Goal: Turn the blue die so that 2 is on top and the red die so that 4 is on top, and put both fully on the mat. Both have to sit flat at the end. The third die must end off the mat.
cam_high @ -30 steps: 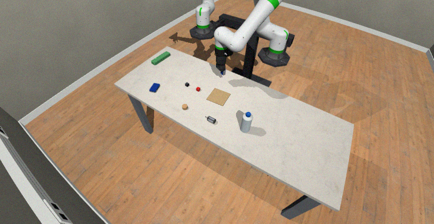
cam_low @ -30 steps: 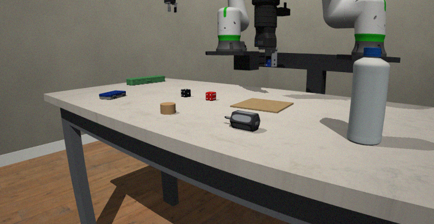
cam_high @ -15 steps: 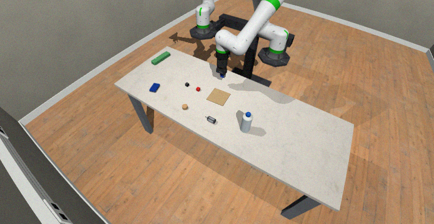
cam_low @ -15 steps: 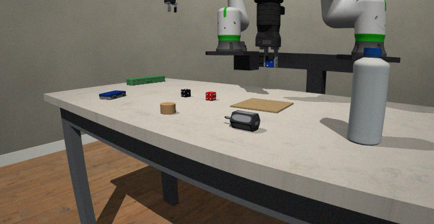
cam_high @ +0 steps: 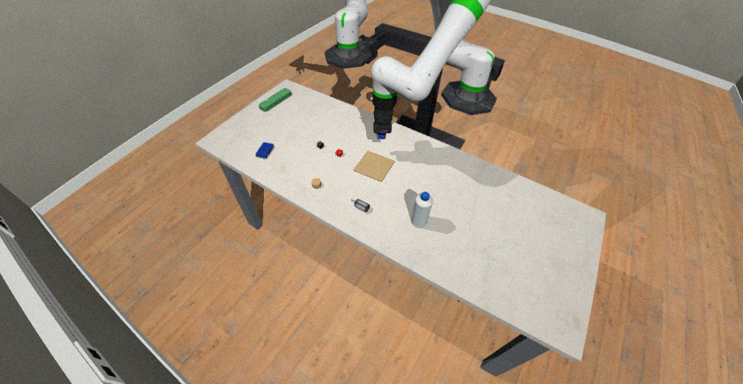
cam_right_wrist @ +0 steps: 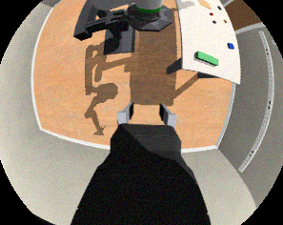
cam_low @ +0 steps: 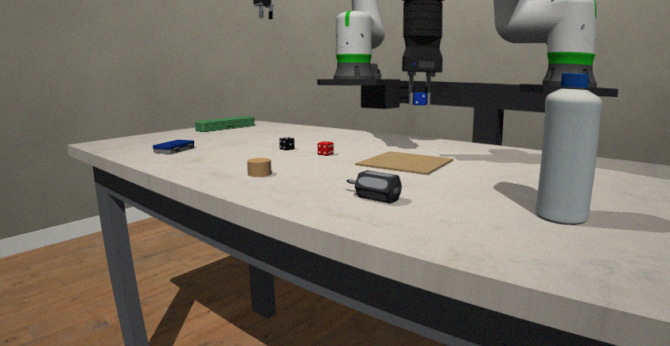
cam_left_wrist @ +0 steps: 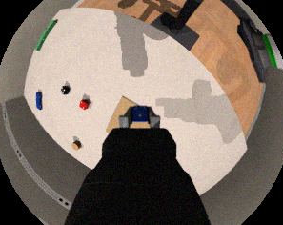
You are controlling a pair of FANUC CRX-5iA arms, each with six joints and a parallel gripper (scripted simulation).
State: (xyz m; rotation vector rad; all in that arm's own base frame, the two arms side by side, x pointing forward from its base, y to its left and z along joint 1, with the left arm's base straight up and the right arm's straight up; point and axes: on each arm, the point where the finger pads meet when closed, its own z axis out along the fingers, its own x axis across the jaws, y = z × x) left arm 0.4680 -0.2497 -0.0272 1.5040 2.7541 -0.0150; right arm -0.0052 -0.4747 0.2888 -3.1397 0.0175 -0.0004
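Note:
My left hand is 80 mm short of the tan mat, 20 mm to the right of it and 120 mm above it. The rest, counted from my left hand: black die: 110 mm ahead, 260 mm to the right, 110 mm below; red die: 110 mm ahead, 160 mm to the right, 110 mm below; blue die: 10 mm below.

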